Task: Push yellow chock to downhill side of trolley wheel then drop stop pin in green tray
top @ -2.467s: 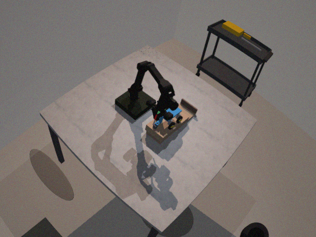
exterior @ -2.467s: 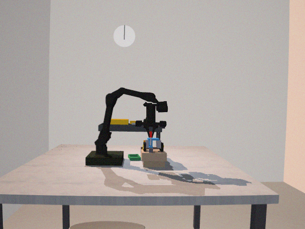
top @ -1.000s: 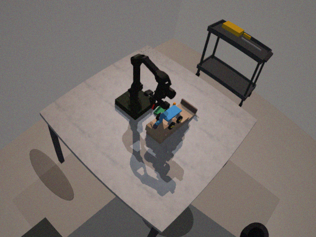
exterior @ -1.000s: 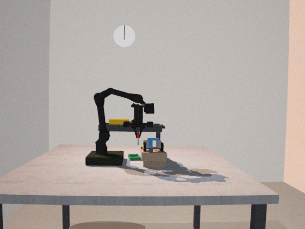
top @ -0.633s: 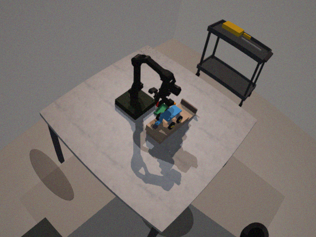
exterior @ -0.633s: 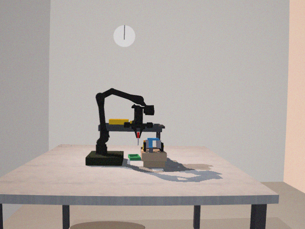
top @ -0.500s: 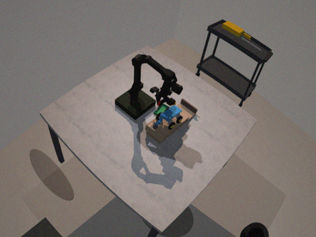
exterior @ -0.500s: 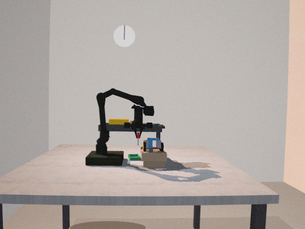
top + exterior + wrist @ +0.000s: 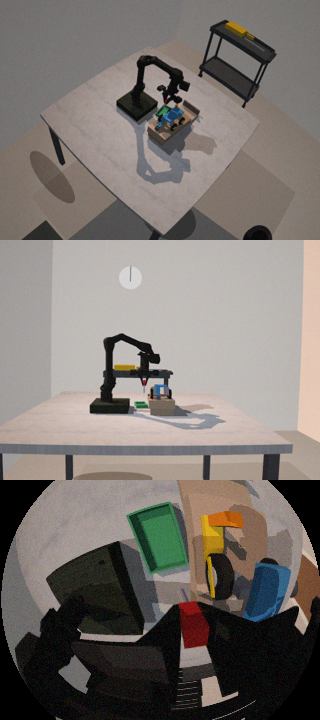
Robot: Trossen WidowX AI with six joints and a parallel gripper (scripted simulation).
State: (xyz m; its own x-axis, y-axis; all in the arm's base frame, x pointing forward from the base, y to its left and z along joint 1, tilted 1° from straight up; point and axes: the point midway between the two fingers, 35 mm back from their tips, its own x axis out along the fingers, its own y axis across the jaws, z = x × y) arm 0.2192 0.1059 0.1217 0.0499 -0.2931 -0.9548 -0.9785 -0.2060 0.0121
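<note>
Now: gripper tip 3 cm past the green tray, 3 cm to the right of it and 15 cm above it. From my gripper tip the other things lie so: red-headed stop pin: right at my gripper tip; then yellow chock: 4 cm ahead, 6 cm to the left, 6 cm below; then blue-decked trolley: 11 cm ahead, 2 cm to the right, 3 cm below.
</note>
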